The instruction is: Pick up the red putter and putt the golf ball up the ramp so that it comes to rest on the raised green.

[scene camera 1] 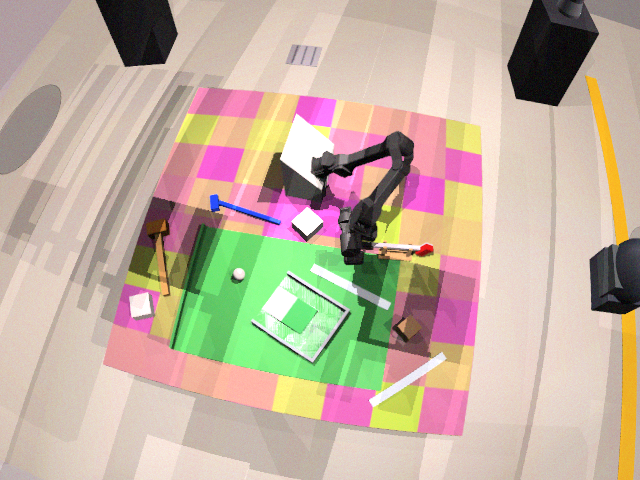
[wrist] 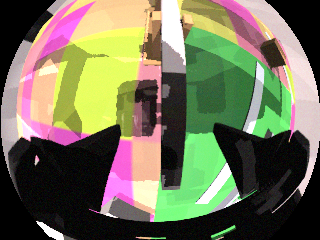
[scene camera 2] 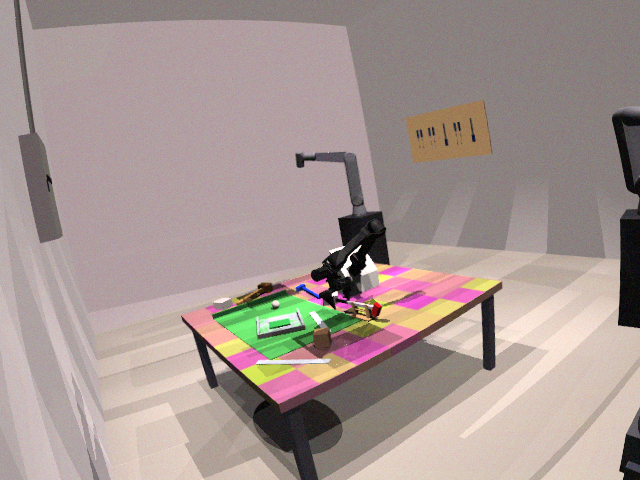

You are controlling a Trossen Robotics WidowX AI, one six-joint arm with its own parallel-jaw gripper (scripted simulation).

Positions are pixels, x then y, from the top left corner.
Labels:
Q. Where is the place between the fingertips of my gripper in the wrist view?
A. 169,128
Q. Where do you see a wooden mallet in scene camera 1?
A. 156,230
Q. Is my gripper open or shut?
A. Open.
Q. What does my gripper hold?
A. Nothing.

